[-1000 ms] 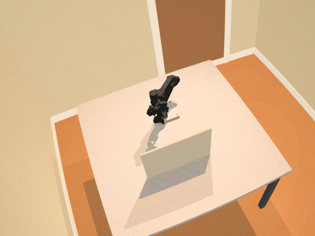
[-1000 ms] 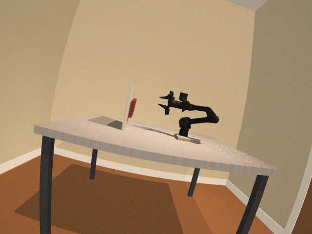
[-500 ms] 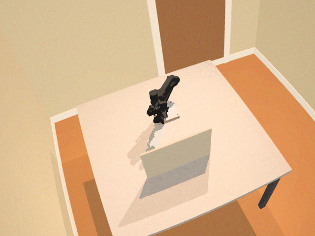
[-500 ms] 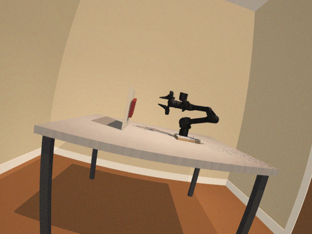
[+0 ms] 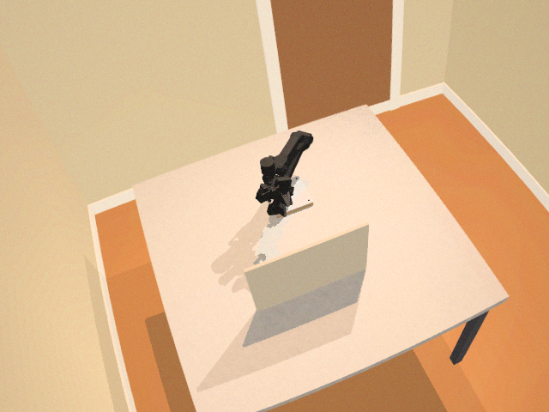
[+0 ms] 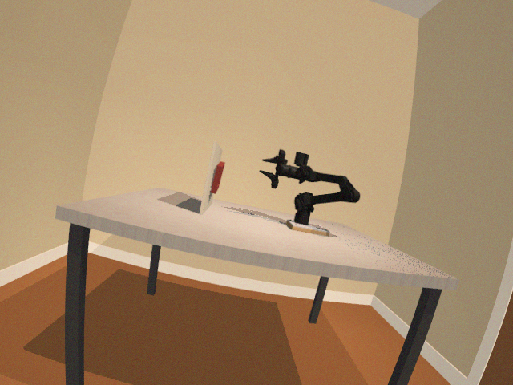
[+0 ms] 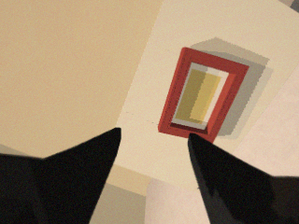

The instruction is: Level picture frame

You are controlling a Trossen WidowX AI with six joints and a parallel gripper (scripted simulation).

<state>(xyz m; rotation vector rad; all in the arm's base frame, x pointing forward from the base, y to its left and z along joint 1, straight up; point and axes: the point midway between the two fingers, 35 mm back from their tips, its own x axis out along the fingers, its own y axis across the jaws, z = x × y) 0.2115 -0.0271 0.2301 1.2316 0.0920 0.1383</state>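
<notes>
Right now the red picture frame is 20 cm ahead of my gripper tip, 2 cm to the left of it and 9 cm below it. Round my gripper tip: wall panel (21 cm ahead, 3 cm to the left, 10 cm below).
</notes>
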